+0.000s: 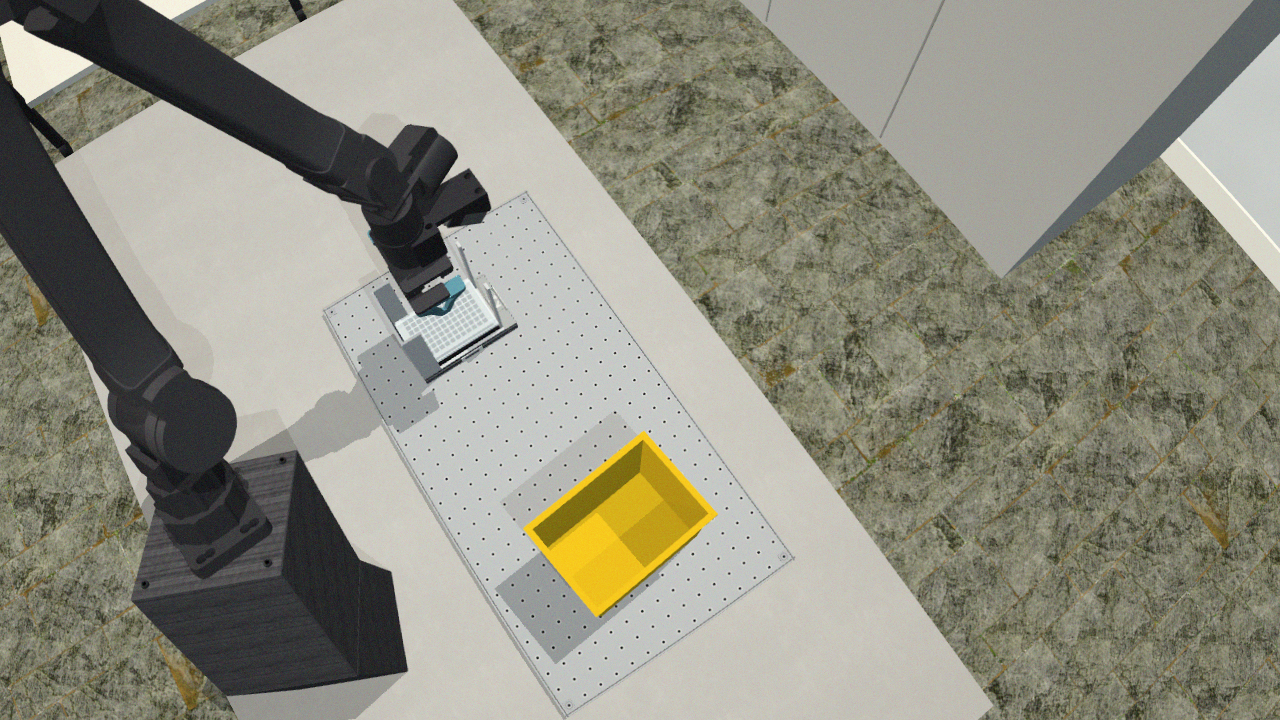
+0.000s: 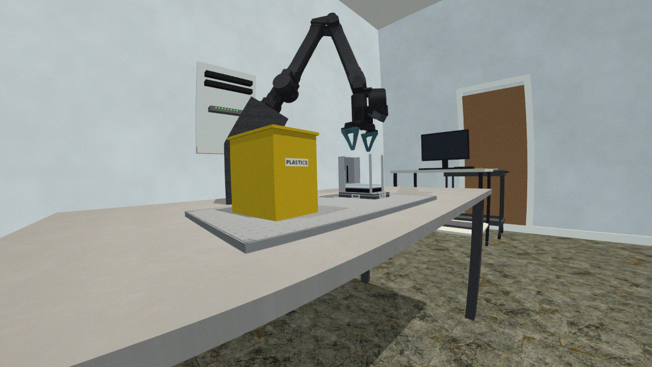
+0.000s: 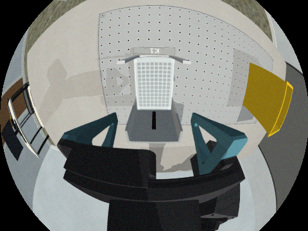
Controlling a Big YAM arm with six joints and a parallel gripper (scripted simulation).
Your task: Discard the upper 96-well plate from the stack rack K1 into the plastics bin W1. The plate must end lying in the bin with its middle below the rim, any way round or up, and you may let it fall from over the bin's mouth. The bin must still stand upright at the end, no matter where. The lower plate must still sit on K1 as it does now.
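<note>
The white 96-well plate is 140 mm below my hand. Also, from my hand: yellow plastics bin W1: 20 mm behind, 390 mm to the right, 90 mm below; black plate: 150 mm below.
</note>
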